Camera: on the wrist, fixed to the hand. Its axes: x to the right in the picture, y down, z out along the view.
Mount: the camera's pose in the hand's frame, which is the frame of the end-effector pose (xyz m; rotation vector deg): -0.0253 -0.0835 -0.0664 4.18 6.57 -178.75
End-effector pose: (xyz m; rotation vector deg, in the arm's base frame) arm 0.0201 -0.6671 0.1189 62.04 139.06 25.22
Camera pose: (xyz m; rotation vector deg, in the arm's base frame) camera -0.0506 -0.7470 0.1442 -146.44 68.93 -37.91
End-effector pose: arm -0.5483 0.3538 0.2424 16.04 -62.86 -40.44
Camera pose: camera -0.5283 0.2988 0.1497 -81.95 -22.18 117.07
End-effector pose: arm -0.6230 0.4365 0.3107 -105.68 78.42 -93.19
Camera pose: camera -0.6432 0.5199 0.3790 61.94 87.23 27.30
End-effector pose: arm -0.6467 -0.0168 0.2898 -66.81 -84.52 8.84
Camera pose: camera -0.6442 -0.1092 0.3488 107.79 -81.44 -99.46
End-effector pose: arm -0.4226 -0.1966 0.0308 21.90 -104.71 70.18
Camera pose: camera -0.3204 -0.1837 0.0685 100.05 23.95 -56.45
